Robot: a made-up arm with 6 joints.
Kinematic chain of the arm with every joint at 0, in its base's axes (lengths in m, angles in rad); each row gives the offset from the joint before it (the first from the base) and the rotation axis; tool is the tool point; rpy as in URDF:
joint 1: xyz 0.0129 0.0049 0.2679 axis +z
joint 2: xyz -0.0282 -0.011 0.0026 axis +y
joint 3: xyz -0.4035 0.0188 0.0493 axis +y
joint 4: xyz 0.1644 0.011 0.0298 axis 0.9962 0 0.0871
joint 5: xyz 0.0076 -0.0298 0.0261 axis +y
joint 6: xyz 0.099 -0.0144 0.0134 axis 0.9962 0 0.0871
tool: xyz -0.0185 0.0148 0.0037 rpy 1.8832 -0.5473 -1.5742
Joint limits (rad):
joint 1: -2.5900..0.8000
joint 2: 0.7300..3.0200
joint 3: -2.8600..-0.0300
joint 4: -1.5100..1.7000
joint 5: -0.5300..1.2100
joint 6: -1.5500..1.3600
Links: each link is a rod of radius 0.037 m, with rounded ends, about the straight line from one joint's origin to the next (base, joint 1, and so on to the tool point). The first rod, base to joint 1, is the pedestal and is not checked.
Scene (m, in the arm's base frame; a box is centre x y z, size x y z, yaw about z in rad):
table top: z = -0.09
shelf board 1: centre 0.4 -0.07 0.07 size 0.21 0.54 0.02 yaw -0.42
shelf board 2: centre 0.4 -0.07 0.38 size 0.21 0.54 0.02 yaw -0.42
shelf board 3: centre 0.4 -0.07 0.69 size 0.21 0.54 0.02 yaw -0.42
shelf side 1: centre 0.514 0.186 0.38 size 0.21 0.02 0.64 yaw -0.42
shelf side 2: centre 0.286 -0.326 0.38 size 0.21 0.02 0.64 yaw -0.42
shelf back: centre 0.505 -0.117 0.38 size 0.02 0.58 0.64 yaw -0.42
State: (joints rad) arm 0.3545 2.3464 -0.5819 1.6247 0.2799 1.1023
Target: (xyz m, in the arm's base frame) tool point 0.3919 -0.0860 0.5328
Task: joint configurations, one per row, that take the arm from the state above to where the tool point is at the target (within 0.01 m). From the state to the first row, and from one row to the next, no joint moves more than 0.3 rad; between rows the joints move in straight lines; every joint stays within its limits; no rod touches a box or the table.
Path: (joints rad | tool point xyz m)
1: 0.2377 2.0513 -0.6843 1.5962 0.2613 1.0978 | 0.2573 0.0600 0.3482
2: 0.1208 1.7562 -0.7866 1.5676 0.2426 1.0933 | 0.2514 0.0270 0.4400
3: 0.0040 1.4610 -0.8890 1.5391 0.2240 1.0888 | 0.2079 -0.0038 0.5328
4: -0.0576 1.6081 -1.0891 1.5043 0.1930 1.0790 | 0.2740 -0.0237 0.5407
5: -0.1192 1.7552 -1.2892 1.4695 0.1620 1.0692 | 0.3359 -0.0513 0.5407
6: -0.1809 1.9023 -1.4893 1.4347 0.1309 1.0595 | 0.3919 -0.0860 0.5328

